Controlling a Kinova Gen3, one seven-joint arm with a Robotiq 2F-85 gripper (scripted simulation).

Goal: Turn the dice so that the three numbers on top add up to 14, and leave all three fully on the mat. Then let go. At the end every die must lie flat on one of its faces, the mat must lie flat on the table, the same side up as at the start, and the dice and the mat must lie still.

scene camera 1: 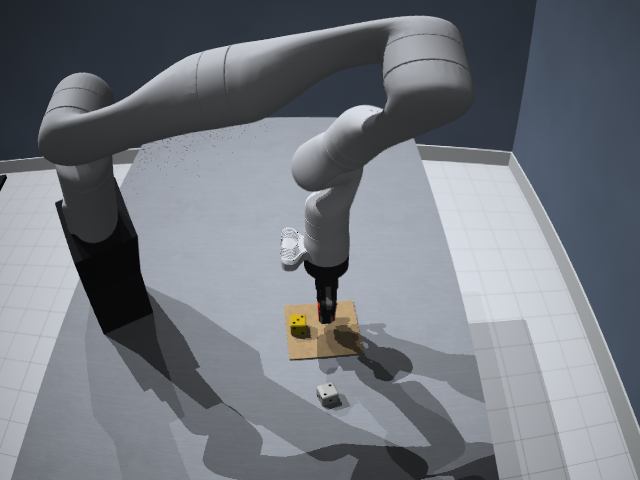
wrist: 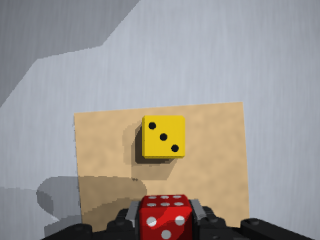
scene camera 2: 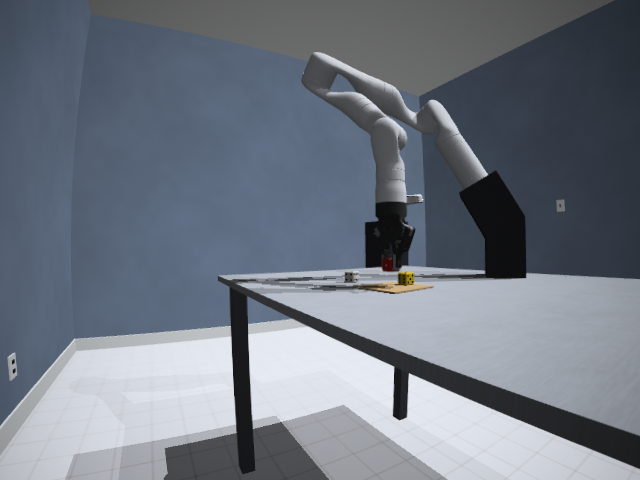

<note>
In view: my gripper (scene camera 2: 391, 270) and a tan mat (scene camera 1: 342, 337).
The tan mat shows as well in the wrist view (wrist: 112, 172). My gripper is seen too in scene camera 1 (scene camera 1: 325, 315) and in the wrist view (wrist: 165, 214).
</note>
